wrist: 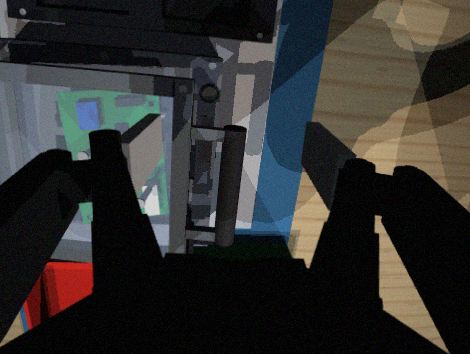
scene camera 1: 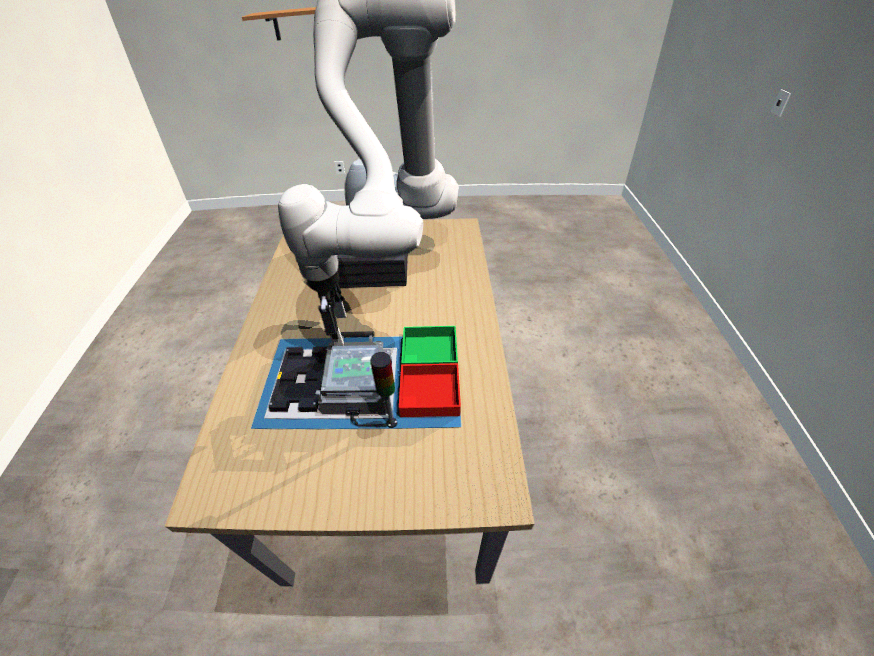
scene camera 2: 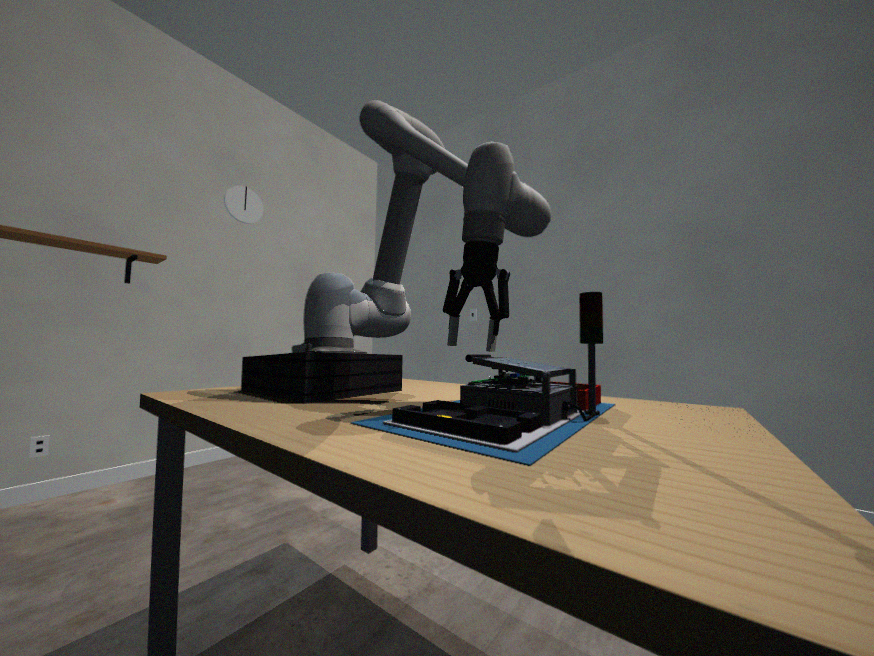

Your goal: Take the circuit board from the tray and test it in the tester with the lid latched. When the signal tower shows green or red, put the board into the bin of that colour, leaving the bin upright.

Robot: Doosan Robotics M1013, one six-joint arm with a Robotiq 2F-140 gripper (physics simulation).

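Frame: origin at the arm's base, x back, y right, z up, level; metres.
Seen in the pictures: gripper, between the fingertips: [wrist: 233, 139] [scene camera 1: 340, 330] [scene camera 2: 470, 348].
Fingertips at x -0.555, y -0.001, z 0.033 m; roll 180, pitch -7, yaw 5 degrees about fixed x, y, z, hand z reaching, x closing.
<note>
Offsets run from my fingertips to a thing's top centre. "spot": to the spot under its first point. Level surfaces: height alone.
The circuit board [scene camera 1: 350, 368] [scene camera 2: 518, 377] [wrist: 72, 117] sits in the tester @[spot: dx -0.186, dy -0.052, dz -0.092 m] [scene camera 1: 352, 406] [scene camera 2: 554, 408], under the clear lid [scene camera 2: 522, 364] [wrist: 178, 200]. The lid is lowered over the board at a slight tilt, with a gap beneath in scene camera 2; its latch state cannot be told. My gripper [scene camera 2: 471, 346] [wrist: 233, 139] is open and empty above the lid's handle @[spot: dx -0.046, dy +0.029, dz -0.022 m] [scene camera 2: 481, 359] [wrist: 231, 187], one finger over the lid side, the other beyond the handle. The black tray @[spot: dx -0.143, dy +0.153, dz -0.118 m] [scene camera 1: 284, 396] [scene camera 2: 455, 421] shows no board. The signal tower @[spot: dx -0.229, dy -0.156, dz +0.098 m] [scene camera 1: 381, 374] [scene camera 2: 590, 317] shows no bright light.
The green bin @[dx +0.038, dy -0.242, dz -0.089 m] [scene camera 1: 430, 362] and the red bin @[dx -0.112, dy -0.249, dz -0.089 m] [scene camera 1: 429, 410] [wrist: 70, 282] stand upright beside the tester, on the blue mat @[dz -0.134 m] [scene camera 1: 260, 420] [scene camera 2: 525, 457] [wrist: 287, 120]. The tower's thin pole @[spot: dx -0.208, dy -0.147, dz -0.051 m] [scene camera 2: 591, 374] rises at the tester's corner. The robot's black base block [scene camera 1: 372, 273] [scene camera 2: 307, 377] is behind.
</note>
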